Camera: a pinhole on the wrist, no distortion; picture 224 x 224 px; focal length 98.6 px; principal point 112.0 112.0 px. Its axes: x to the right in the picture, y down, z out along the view. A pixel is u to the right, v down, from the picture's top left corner.
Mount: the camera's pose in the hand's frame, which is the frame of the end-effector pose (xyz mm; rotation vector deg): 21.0 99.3 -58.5 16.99 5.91 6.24
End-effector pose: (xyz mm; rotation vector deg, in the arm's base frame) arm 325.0 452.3 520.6 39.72 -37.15 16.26
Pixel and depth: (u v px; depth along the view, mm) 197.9 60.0 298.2
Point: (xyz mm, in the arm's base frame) 551.7 281.4 769.0
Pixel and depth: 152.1 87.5 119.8
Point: 352.6 458.4 621.7
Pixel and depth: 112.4 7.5 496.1
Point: 549.0 -117.7 482.4
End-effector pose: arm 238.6 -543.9 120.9 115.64 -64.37 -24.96
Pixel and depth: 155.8 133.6 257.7
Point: 155.4 -794.5 78.1
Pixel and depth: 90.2 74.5 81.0
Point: 215.2 -575.9 149.0
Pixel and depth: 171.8 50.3 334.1
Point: 379.7 -805.6 -105.4
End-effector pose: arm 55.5 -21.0 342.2 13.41 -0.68 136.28
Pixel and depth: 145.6 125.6 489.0
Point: -75.5 76.4 791.1
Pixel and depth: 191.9 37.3 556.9
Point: -25.6 639.9 719.3
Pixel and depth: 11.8 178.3 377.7
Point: 237.6 -416.8 697.0
